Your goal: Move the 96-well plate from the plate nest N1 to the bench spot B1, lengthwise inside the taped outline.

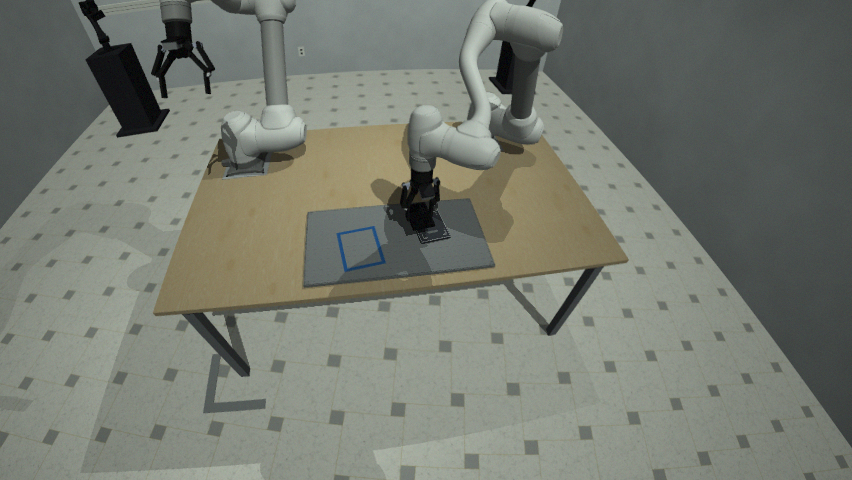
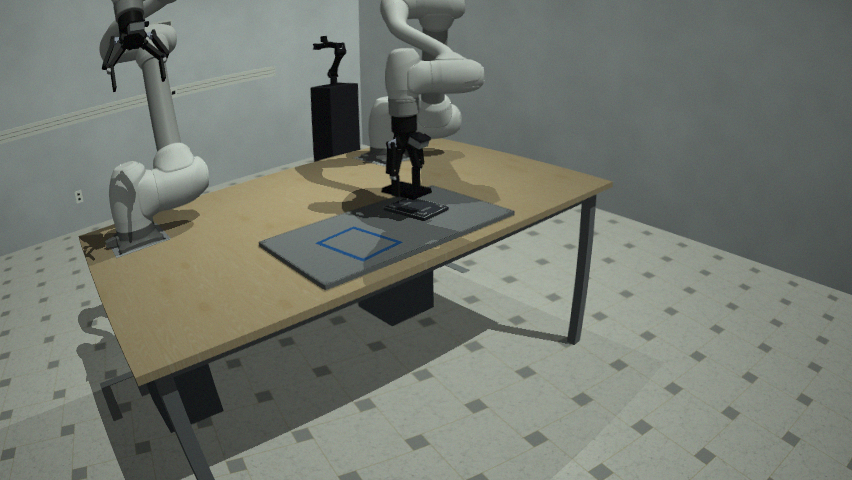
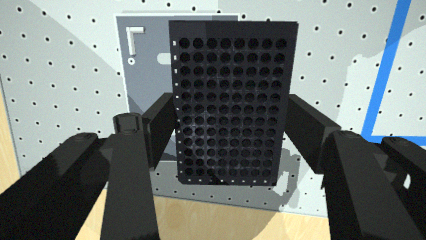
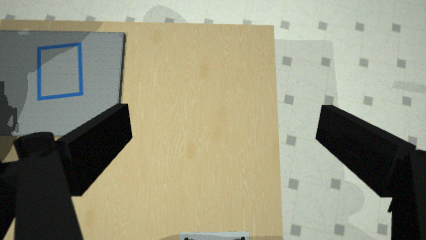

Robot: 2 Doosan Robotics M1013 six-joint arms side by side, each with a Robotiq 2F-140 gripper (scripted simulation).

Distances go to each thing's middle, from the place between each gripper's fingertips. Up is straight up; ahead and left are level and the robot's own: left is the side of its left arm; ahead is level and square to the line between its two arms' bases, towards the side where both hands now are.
Right now my left hand is 90 mm above the plate nest (image 2: 417, 205), 50 mm to the right of it and 10 mm past it. Also, from my left hand: black 96-well plate (image 3: 218, 105) 20 mm below.
The black 96-well plate is 23 cm ahead of my right hand (image 1: 186, 95), 75 cm to the left of it and 47 cm below it. From my right hand the other things lie so: plate nest: 22 cm ahead, 79 cm to the left, 54 cm below.
